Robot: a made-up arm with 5 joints.
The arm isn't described. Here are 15 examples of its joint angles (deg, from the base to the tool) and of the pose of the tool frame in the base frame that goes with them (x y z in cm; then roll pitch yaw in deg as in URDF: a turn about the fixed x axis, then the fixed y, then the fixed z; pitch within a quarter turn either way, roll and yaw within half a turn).
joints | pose
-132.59 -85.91 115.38 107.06 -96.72 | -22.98 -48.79 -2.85 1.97 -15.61 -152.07
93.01 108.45 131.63 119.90 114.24 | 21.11 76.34 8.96 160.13 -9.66 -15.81
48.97 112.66 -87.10 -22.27 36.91 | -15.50 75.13 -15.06 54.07 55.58 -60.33
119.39 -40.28 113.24 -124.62 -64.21 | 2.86 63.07 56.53 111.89 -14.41 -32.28
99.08 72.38 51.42 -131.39 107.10 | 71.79 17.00 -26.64 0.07 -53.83 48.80
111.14 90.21 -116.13 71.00 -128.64 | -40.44 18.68 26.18 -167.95 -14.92 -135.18
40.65 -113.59 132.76 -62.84 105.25 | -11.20 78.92 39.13 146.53 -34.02 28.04
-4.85 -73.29 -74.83 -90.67 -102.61 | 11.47 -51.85 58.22 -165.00 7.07 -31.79
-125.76 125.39 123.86 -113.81 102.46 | -33.45 -53.34 -61.02 44.47 -30.39 -123.67
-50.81 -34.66 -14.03 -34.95 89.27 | -65.74 -19.60 -0.77 29.75 -67.78 -160.36
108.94 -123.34 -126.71 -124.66 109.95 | 6.35 38.22 87.64 -151.02 2.42 -5.66
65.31 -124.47 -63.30 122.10 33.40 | 28.61 -31.14 15.64 -6.33 33.00 84.57
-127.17 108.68 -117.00 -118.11 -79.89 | 30.45 -43.72 -36.69 13.21 38.01 -155.43
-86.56 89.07 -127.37 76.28 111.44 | 44.42 -50.78 23.28 -175.82 12.51 -102.12
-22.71 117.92 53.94 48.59 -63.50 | -20.86 -6.22 9.07 -168.61 -30.46 -43.61
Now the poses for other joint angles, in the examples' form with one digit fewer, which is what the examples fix.
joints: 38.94 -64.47 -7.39 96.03 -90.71
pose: -17.2 1.5 -2.1 -4.2 -31.3 138.4
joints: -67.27 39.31 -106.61 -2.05 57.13
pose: 25.5 -62.7 -41.5 101.6 7.8 -168.0
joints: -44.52 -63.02 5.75 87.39 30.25
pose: -18.2 20.0 -7.7 20.0 14.2 -77.9
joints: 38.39 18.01 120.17 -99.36 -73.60
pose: 73.1 -28.1 9.0 67.1 -9.9 -128.7
